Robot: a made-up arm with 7 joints. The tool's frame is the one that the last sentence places.
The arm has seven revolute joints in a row. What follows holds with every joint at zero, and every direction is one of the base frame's.
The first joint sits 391 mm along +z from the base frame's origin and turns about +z.
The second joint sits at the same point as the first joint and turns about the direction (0, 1, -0.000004).
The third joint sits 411 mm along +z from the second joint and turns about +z.
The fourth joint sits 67 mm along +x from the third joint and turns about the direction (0, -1, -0.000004).
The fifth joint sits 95 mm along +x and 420 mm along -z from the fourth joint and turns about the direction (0, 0.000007, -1).
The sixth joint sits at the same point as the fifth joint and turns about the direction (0, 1, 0.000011).
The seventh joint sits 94 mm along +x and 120 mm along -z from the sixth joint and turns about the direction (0, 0.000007, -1).
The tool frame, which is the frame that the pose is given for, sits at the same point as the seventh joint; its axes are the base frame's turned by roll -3.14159, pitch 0 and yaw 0 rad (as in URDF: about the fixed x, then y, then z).
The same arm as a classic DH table. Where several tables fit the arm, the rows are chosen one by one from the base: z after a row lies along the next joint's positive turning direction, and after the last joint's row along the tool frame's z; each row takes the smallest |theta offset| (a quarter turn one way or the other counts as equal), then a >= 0, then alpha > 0; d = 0 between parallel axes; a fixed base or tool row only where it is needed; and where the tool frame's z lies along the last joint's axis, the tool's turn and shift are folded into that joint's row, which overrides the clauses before.
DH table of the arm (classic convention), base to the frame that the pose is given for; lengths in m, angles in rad. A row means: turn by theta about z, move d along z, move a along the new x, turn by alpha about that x. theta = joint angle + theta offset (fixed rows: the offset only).
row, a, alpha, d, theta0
joint 1, 0, -1.5708, 0.391, 0
joint 2, 0, 1.5708, 0, 0
joint 3, 0.067, 1.5708, 0.411, 0
joint 4, 0.095, 1.5708, 0, 0
joint 5, 0, 1.5708, 0.42, 0
joint 6, 0.094, -1.5708, 0, 0
joint 7, 0, 0, 0.12, 0

